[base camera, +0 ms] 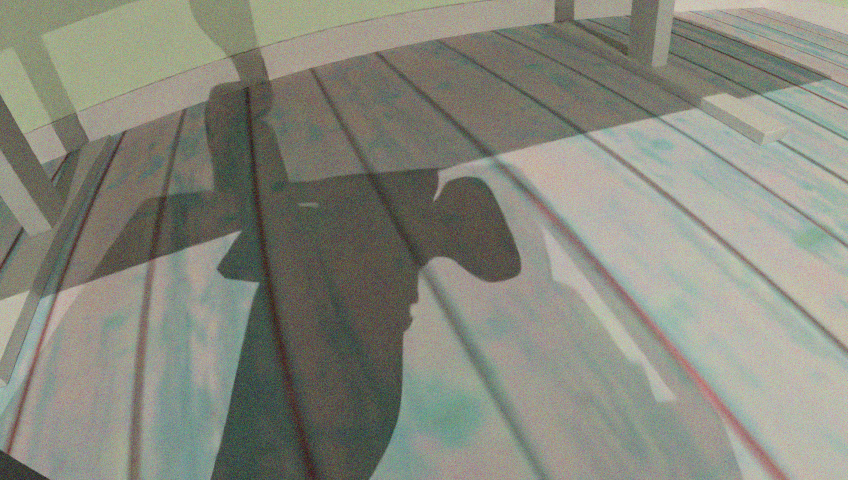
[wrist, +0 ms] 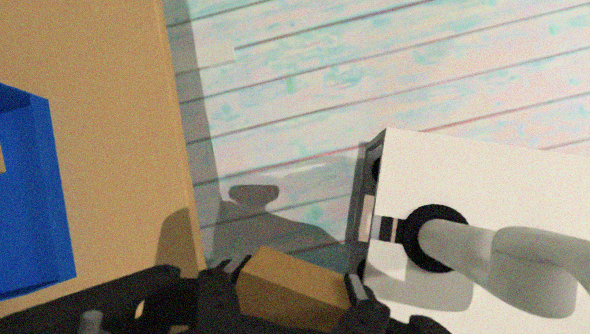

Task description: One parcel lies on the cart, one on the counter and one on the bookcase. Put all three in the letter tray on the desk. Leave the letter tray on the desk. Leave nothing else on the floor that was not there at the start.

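Frame: origin at the arm's base, x left, y back, z up, level; centimetres.
Seen in the pictures: gripper, fingertip midpoint: [wrist: 295, 280]; arm's base, origin of the base link: [wrist: 437, 238].
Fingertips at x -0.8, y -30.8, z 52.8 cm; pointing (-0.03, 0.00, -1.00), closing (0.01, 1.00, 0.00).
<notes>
Pixels of each thing's top centre, then the offset from my fingertips to it. "spot": a spot on its surface instead. Level surfaces: height alone.
- brown box-shaped parcel, surface spot: [wrist: 287, 295] spot: dx -0.7, dy -0.2, dz +4.3 cm
- blue letter tray, surface spot: [wrist: 53, 210] spot: dx +2.9, dy -33.1, dz -18.6 cm
- tan desk top, its level: dz -20.4 cm
- small tan piece, surface spot: [wrist: 1, 159] spot: dx -2.4, dy -43.9, dz -19.9 cm
- grey leg, surface spot: [base camera: 645, 32] spot: dx -41.3, dy -71.4, dz -82.8 cm
My gripper [wrist: 295, 280] is shut on a brown box-shaped parcel [wrist: 287, 295] at the bottom of the wrist view. The blue letter tray [wrist: 53, 210] stands on the tan desk top [wrist: 117, 100], at the left of the wrist view and cut off by its edge. A small tan piece [wrist: 1, 159] shows inside the tray at the frame edge; it is too cut off to tell what it is. The held parcel is to the right of the tray, apart from it, near the desk's edge in the wrist view. The cart, counter and bookcase cannot be made out.
A pale flat block [base camera: 734, 117] lies on the floor at the right of the base view, near a grey leg [base camera: 645, 32]. More legs [base camera: 20, 172] and a low grey rail [base camera: 53, 249] stand at the left. My white base [wrist: 480, 170] shows beside the desk.
</notes>
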